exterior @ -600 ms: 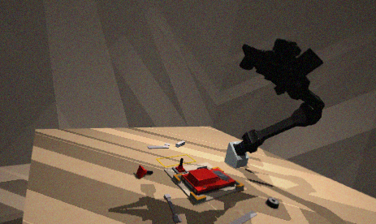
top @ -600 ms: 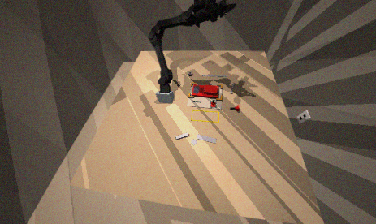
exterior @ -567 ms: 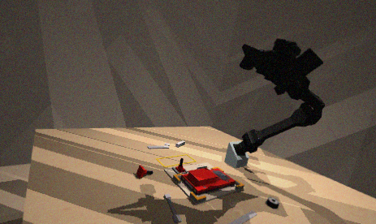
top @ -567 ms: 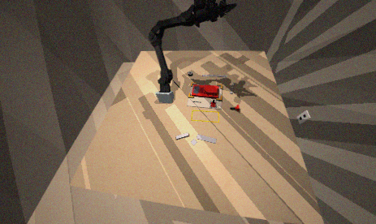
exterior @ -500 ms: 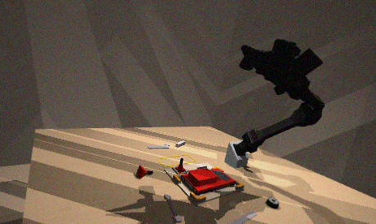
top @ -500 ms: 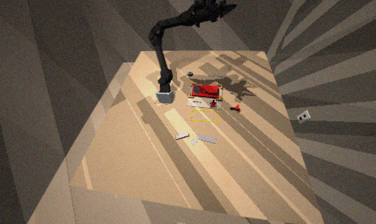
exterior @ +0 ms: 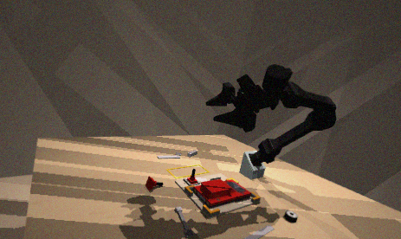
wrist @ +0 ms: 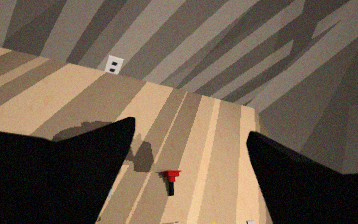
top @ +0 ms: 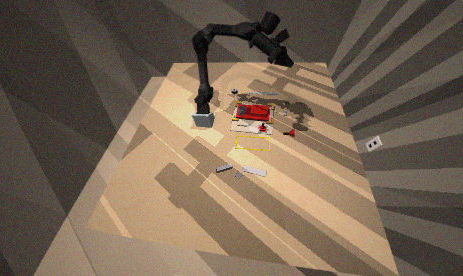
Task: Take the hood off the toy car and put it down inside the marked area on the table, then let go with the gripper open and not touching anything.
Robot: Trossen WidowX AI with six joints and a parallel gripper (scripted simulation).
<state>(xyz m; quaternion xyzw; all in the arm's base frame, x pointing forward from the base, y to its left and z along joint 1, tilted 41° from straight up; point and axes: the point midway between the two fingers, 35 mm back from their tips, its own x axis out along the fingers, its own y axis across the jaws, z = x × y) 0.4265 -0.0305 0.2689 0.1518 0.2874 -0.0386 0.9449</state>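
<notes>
The hood is 280 mm below my gripper tip, 120 mm behind it and 30 mm to the right of it. Round my gripper tip: black wheel 320 mm behind, 310 mm below, 150 mm to the left.
</notes>
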